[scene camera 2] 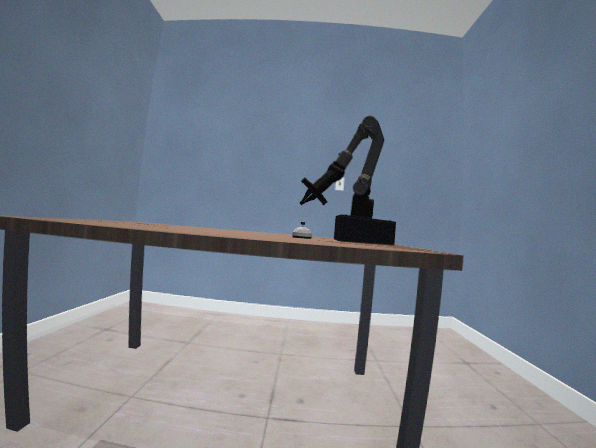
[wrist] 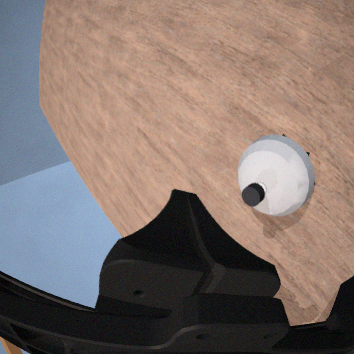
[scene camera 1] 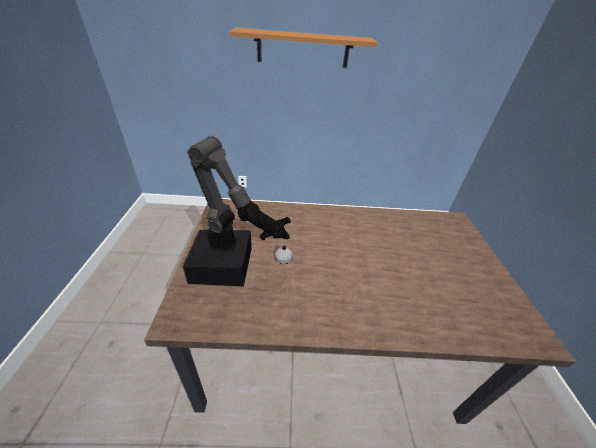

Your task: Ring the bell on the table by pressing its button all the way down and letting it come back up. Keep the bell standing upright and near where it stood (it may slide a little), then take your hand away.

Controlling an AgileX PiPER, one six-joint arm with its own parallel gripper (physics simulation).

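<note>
The bell (scene camera 1: pixel 284 256) (scene camera 2: pixel 302 232) (wrist: pixel 280 175) is a silver-white dome standing upright on the table (scene camera 1: pixel 380 290) (scene camera 2: pixel 200 239) (wrist: pixel 150 100), in front of the arm's base. Its black button (scene camera 1: pixel 284 247) (scene camera 2: pixel 303 223) (wrist: pixel 253 194) sticks up from the top of the dome, with nothing touching it. My gripper (scene camera 1: pixel 288 236) (scene camera 2: pixel 301 202) (wrist: pixel 179 206) is shut and empty, its fingertips together and slanting downward. In scene camera 2 the tips are about one bell width above the button. In the wrist view the bell is to the right of the fingertips.
The black base box (scene camera 1: pixel 215 272) (scene camera 2: pixel 364 230) of the arm stands on the table close to the bell. An orange shelf (scene camera 1: pixel 303 37) is fixed high on the back wall, far above the table. A white outlet (scene camera 1: pixel 242 181) (scene camera 2: pixel 339 184) is on the wall.
</note>
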